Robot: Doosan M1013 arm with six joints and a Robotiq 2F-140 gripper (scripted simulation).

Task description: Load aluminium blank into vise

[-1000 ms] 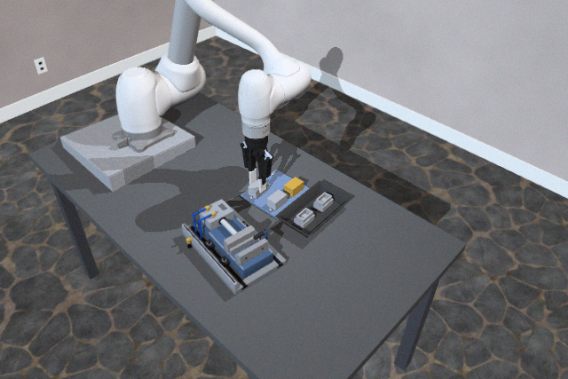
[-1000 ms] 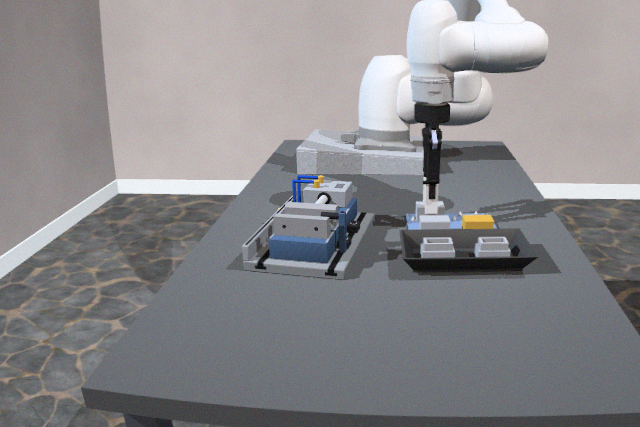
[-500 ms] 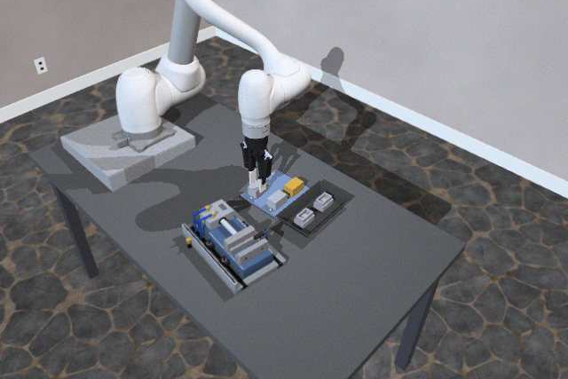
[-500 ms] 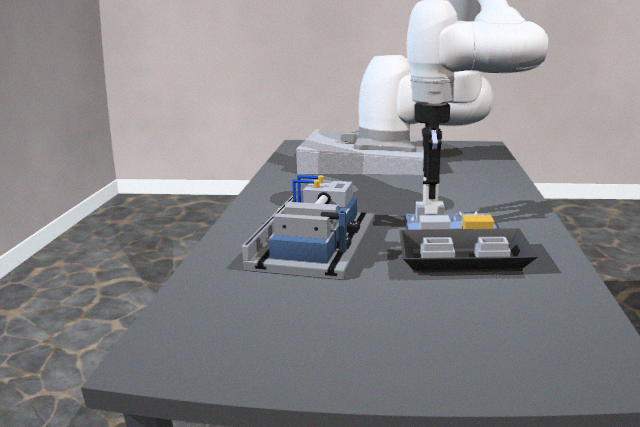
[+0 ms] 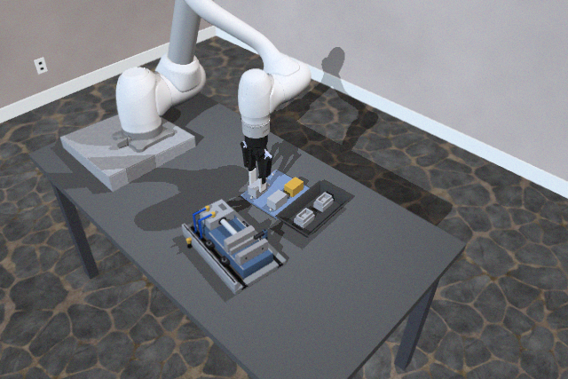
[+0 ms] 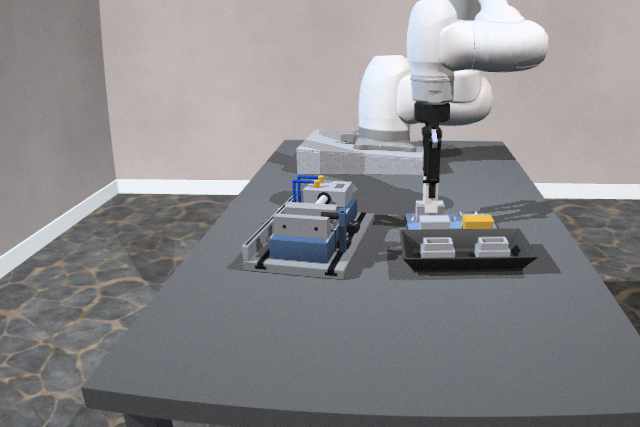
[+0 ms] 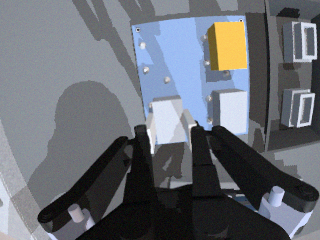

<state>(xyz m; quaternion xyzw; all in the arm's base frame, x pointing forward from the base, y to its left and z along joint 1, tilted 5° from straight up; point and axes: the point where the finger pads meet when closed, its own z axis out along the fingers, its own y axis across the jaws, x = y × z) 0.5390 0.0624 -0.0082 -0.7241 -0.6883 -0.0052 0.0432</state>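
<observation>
Right now the blue infeed plate is 5 cm ahead of my hand, 4 cm to the left of it and 6 cm below it. Round my hand: brass blank (9 cm ahead, 9 cm to the left, 4 cm below); then aluminium blank (4 cm below).
</observation>
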